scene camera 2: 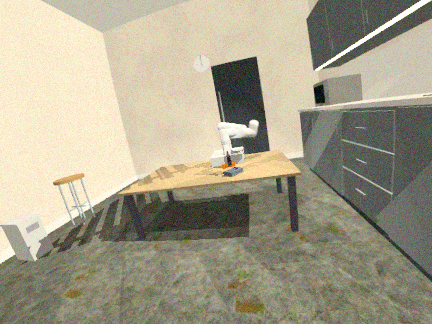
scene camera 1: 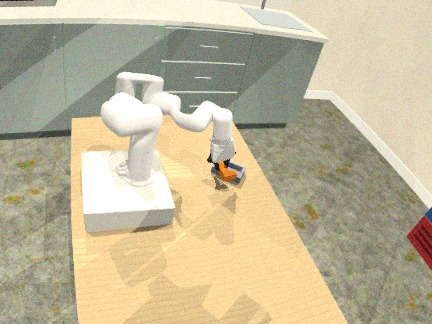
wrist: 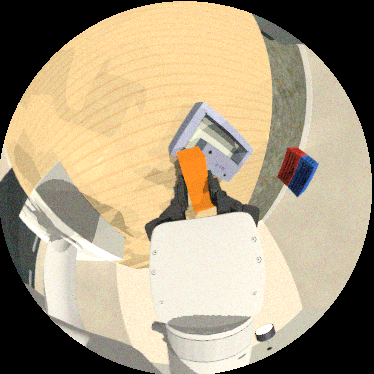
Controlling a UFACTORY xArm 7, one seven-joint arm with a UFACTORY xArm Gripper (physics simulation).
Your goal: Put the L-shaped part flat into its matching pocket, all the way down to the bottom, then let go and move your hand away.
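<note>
The orange L-shaped part is held by my gripper, which is shut on it and points down. The grey-blue tray with the pocket lies on the table, turned at an angle in the wrist view. In the wrist view the part's far end overlaps the tray's near left corner, and the pocket's opening shows beyond it. The part is above the tray, outside the pocket. The gripper and part hide some of the tray's near side.
The wooden table carries the arm's white base block. The table's edge runs close to the tray on the right in the wrist view. A red and blue block shows beyond that edge. Drawers stand behind the table.
</note>
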